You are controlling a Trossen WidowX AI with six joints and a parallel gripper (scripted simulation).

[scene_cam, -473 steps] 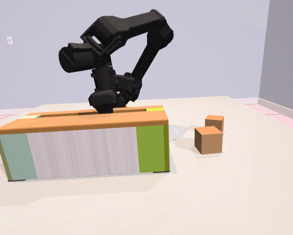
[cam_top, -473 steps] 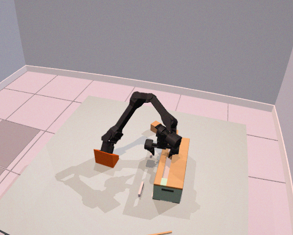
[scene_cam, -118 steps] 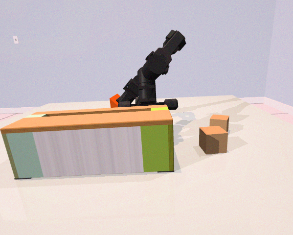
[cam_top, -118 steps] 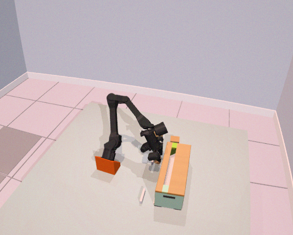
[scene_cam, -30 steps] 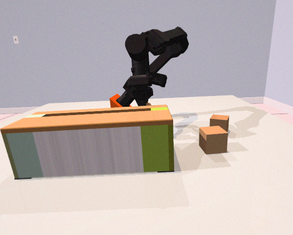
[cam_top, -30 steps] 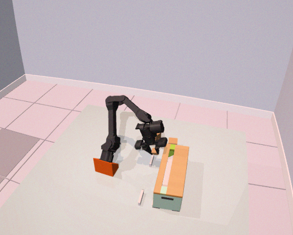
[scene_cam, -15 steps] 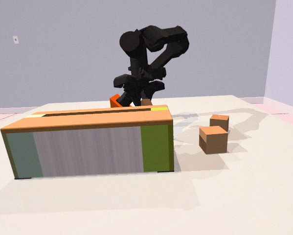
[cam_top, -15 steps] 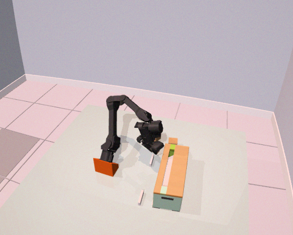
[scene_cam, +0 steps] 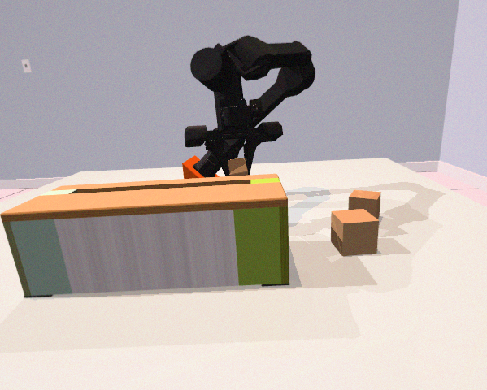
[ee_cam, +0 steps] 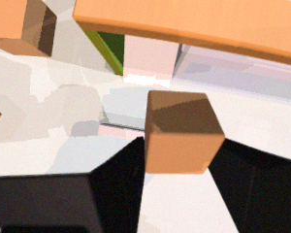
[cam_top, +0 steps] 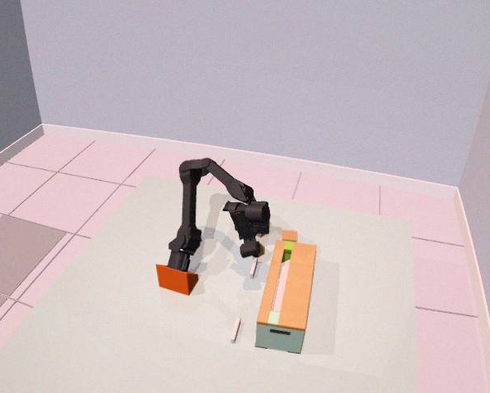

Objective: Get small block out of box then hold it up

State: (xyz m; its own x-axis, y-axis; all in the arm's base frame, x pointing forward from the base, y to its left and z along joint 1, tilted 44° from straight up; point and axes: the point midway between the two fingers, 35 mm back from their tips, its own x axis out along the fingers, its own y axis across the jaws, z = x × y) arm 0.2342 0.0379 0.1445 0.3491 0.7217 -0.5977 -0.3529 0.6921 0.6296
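Now: gripper tip 1 cm short of the tan block and 2 cm below it. Round my gripper tip: long box (11 cm ahead, 11 cm to the right, 5 cm below).
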